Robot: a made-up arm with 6 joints.
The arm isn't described. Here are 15 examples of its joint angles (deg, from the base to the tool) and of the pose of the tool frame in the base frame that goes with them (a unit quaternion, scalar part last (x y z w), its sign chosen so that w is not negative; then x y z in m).
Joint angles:
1: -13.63 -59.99 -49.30 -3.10 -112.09 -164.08
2: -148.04 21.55 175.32 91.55 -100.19 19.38
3: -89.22 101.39 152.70 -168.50 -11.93 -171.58
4: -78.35 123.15 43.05 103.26 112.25 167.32
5: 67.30 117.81 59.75 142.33 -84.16 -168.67
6: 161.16 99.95 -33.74 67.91 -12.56 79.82
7: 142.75 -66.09 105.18 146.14 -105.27 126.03
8: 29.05 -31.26 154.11 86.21 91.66 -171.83
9: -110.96 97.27 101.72 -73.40 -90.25 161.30
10: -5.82 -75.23 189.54 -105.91 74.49 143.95
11: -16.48 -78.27 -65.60 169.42 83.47 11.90
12: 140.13 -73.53 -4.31 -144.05 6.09 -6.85
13: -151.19 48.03 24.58 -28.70 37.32 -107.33
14: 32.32 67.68 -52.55 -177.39 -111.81 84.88
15: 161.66 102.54 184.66 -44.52 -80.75 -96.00
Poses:
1: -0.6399 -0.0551 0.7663 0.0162 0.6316 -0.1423 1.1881
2: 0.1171 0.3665 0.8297 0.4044 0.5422 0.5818 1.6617
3: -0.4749 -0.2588 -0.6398 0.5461 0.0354 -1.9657 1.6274
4: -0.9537 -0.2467 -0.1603 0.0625 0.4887 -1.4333 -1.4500
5: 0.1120 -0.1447 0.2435 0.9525 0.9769 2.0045 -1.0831
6: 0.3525 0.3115 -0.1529 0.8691 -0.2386 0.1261 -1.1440
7: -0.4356 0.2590 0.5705 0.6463 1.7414 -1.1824 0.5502
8: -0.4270 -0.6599 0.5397 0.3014 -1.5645 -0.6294 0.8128
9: -0.5754 0.2278 -0.0621 0.7830 -0.7416 -2.4986 0.5591
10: -0.5006 0.8160 -0.1554 0.2438 -0.6880 -0.1255 -0.8557
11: -0.8236 -0.0101 0.5640 0.0586 0.6104 -0.1406 0.9481
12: -0.4298 -0.7202 -0.3571 0.4112 0.3147 -0.2458 2.2557
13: 0.0593 -0.9154 -0.3801 0.1182 -2.2716 -1.1796 0.7576
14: 0.6952 0.2687 0.1465 0.6504 0.7306 0.4727 -0.6348
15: 0.1519 -0.7594 -0.6112 0.1636 -1.2541 0.2626 1.6000
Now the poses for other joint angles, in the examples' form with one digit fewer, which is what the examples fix.
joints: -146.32 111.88 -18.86 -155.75 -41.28 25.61
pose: -0.537 0.542 0.342 0.549 -0.317 -0.280 -1.448
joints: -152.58 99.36 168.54 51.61 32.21 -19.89
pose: -0.763 0.131 -0.619 0.135 -1.250 -0.747 1.812
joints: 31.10 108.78 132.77 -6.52 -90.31 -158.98
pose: 0.758 0.363 -0.476 0.259 2.067 1.275 0.675
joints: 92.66 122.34 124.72 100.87 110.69 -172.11
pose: 0.204 -0.636 -0.739 0.087 -0.304 2.376 0.120
